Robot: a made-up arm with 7 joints.
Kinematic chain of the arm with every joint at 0, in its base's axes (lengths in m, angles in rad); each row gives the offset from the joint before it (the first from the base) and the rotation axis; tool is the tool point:
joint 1: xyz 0 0 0.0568 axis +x
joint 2: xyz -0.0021 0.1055 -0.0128 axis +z
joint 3: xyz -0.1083 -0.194 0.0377 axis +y
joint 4: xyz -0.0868 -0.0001 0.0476 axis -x
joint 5: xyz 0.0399 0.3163 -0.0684 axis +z
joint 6: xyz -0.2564 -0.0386 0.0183 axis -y
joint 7: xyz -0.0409 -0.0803 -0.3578 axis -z
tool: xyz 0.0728 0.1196 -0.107
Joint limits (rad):
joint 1: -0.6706..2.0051
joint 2: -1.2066..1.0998
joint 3: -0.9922..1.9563
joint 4: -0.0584..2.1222
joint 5: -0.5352..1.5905
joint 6: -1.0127..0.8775
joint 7: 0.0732..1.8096
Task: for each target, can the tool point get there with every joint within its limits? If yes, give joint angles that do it. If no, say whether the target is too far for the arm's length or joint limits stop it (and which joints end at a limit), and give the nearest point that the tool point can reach.
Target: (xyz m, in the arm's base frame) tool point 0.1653 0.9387 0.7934
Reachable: no: joint limits stop it (at a limit: joint 2, joint 5, joint 6, joint 7) | nearest point 0.1018 0.7773 0.6667 | short by 0.215 m
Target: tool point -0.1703 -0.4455 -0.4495
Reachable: yes | joints 1.2071 0.5462 0.9898 0.7843 0.7299 -0.7186 0.3526
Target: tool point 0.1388 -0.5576 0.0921
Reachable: yes | joints -0.4038 0.3077 -0.2462 1.6888 0.6251 0.5373 0.3004
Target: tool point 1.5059 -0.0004 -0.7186
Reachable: no: too far | nearest point 0.6916 -0.0003 -0.5815 | short by 0.826 m
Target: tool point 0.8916 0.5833 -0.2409
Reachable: no: joint limits stop it (at a limit: joint 2, joint 3, joint 5, joint 7) | nearest point 0.6936 0.5573 -0.2276 | short by 0.200 m
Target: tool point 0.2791 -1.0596 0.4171
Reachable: no: joint limits stop it (at a limit: joint 4, joint 5, joint 6, joint 7) | nearest point 0.2504 -0.9405 0.3766 | short by 0.129 m
